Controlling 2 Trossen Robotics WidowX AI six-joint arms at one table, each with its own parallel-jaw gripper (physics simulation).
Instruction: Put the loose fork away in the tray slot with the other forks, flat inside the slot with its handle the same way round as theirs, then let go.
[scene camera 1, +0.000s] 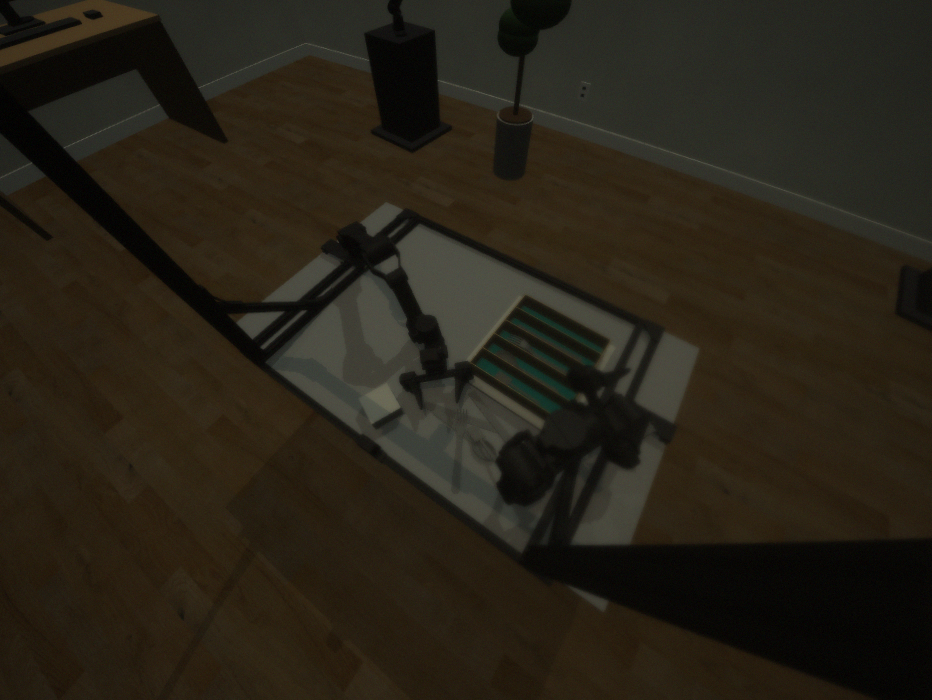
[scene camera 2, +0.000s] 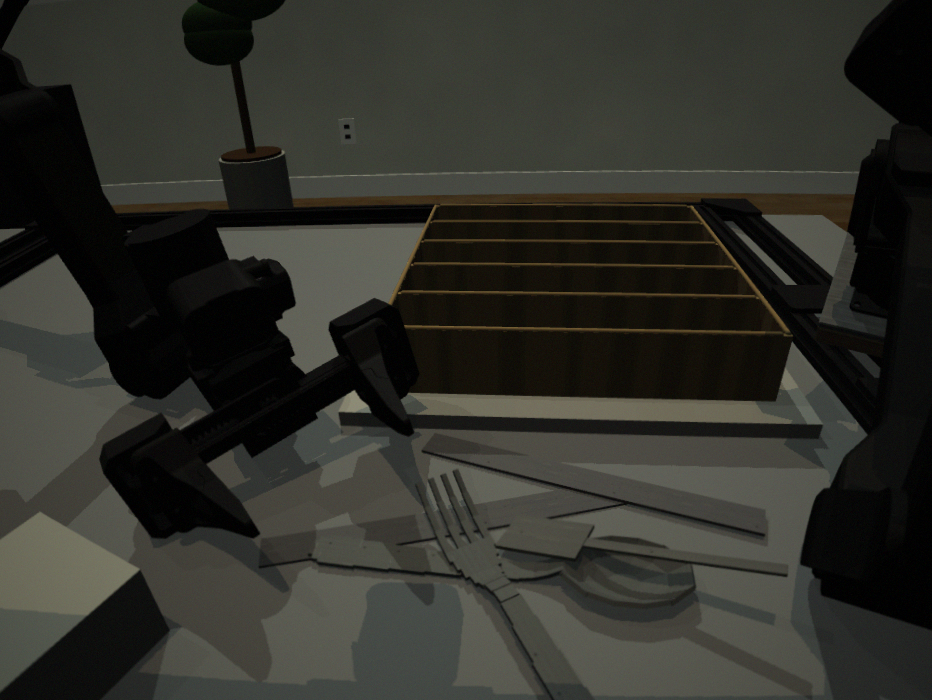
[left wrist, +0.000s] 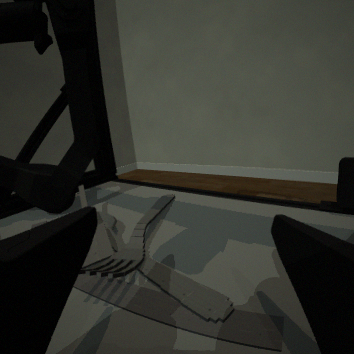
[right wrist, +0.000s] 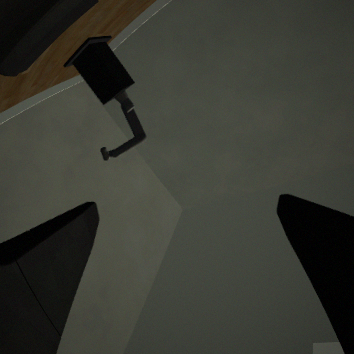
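The loose fork (scene camera 1: 457, 461) (scene camera 2: 476, 559) (left wrist: 131, 254) lies among other utensils in front of the slotted tray (scene camera 2: 587, 365), its tines toward the tray in scene camera 2 and its head over a flat utensil. My left gripper (scene camera 1: 440, 404) (scene camera 2: 333, 483) (left wrist: 186, 220) is open and empty, low over the table to the left of the fork's tines in scene camera 2. My right gripper (right wrist: 189, 207) is open and empty and faces the far wall. High walls hide the slots in scene camera 2. Small grey shapes show in them in scene camera 1, too dim to identify.
A long flat utensil (scene camera 2: 602, 486), a flat-bladed utensil (scene camera 2: 546, 536) and a rounded, ribbed utensil (scene camera 2: 632, 576) lie close to the fork. A pale block (scene camera 1: 381, 403) (scene camera 2: 60, 568) stands left of them. The right arm (scene camera 1: 565, 429) stands at the right, near the tray.
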